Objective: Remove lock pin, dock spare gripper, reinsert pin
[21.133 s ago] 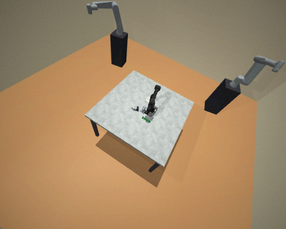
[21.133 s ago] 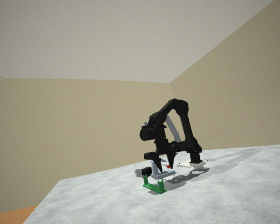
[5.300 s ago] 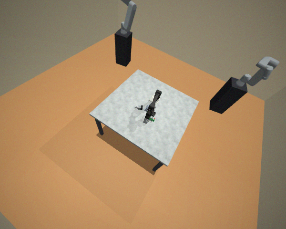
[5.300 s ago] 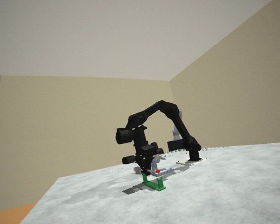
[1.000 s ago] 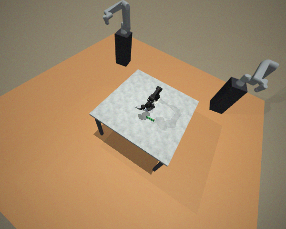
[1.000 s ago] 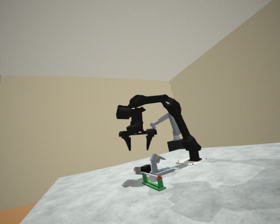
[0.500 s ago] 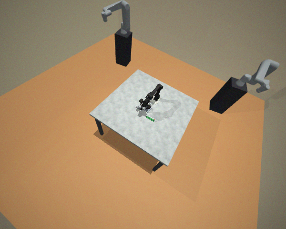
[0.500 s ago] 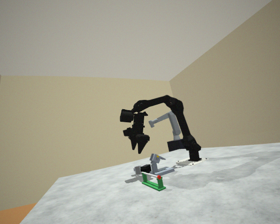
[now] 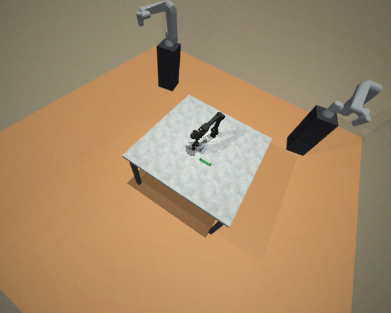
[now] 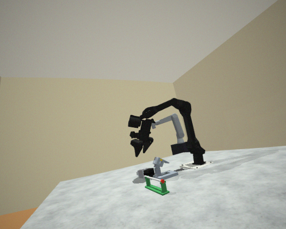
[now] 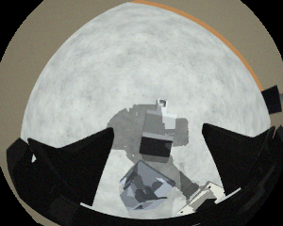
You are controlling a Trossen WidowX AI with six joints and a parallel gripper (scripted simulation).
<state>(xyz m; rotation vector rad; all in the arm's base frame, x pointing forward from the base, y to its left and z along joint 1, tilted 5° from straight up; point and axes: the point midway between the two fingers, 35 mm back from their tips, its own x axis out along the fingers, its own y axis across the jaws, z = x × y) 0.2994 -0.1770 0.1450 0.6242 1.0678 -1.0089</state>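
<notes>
The spare gripper lies 1 cm behind my gripper tip, 1 cm to the right of it and 11 cm below it. From my gripper tip the other things lie so: mount socket 4 cm behind, 12 cm to the left, 8 cm below; green cradle 10 cm ahead, 22 cm to the left, 11 cm below.
</notes>
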